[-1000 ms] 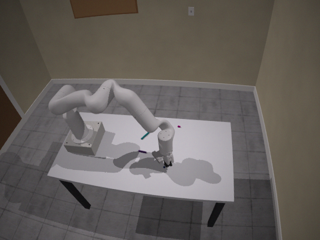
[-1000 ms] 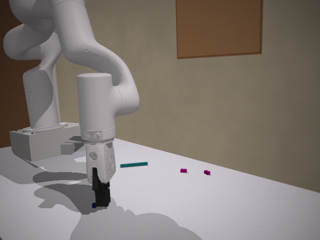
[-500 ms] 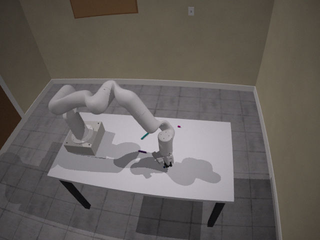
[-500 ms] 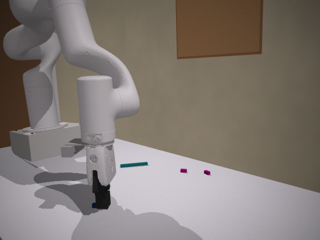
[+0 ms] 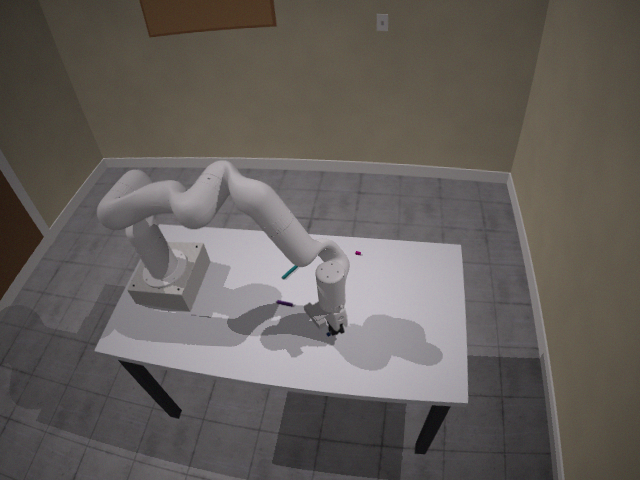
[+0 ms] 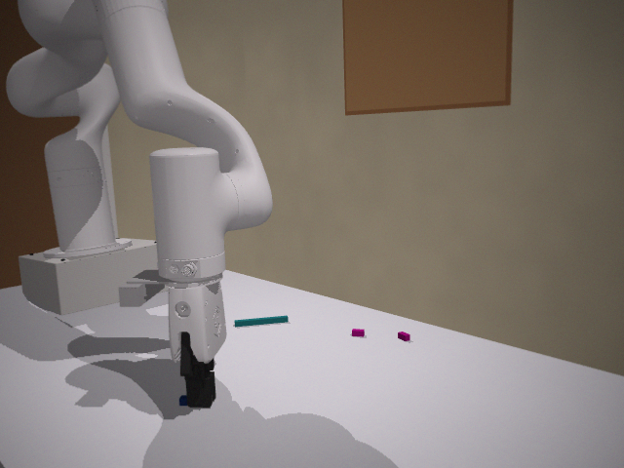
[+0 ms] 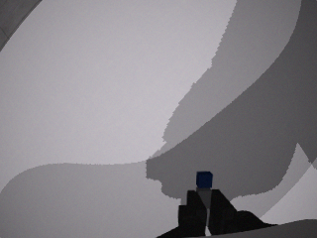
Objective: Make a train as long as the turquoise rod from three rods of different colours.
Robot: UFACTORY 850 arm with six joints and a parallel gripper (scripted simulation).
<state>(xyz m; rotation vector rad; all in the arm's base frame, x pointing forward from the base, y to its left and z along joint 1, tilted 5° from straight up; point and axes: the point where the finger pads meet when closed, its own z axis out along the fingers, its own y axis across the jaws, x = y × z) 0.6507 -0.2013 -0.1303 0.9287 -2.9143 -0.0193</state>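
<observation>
My gripper is now 20 mm above the grey rod. Round my hand: blue rod (20 mm below, 20 mm behind, 10 mm to the right); then purple rod (190 mm behind, 120 mm to the left, 20 mm below); then turquoise rod (280 mm to the left, 170 mm behind, 20 mm below).
</observation>
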